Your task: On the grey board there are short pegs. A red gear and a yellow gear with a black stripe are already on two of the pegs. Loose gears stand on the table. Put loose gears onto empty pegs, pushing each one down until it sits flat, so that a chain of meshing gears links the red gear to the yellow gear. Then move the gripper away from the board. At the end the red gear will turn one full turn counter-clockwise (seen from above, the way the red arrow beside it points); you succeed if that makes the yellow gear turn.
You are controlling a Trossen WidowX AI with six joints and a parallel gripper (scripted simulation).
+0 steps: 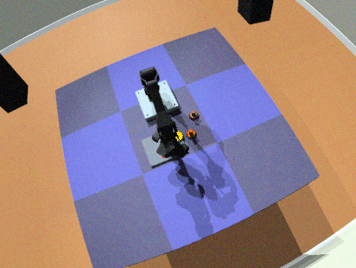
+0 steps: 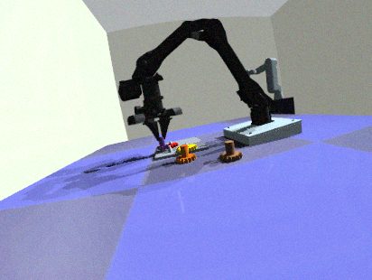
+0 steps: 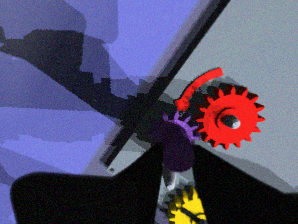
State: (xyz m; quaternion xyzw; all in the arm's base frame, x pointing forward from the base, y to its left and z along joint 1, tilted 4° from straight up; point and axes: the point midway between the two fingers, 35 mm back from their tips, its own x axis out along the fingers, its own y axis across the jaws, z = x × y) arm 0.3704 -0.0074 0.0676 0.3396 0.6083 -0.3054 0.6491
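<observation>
The purple gear lies 1 cm below my gripper tip. From my gripper tip the other things lie so: orange gear: 7 cm behind, 13 cm to the left, 3 cm below; red gear: 3 cm behind, 4 cm to the right, 3 cm below; yellow gear: 8 cm behind, 5 cm to the left, 3 cm below.
</observation>
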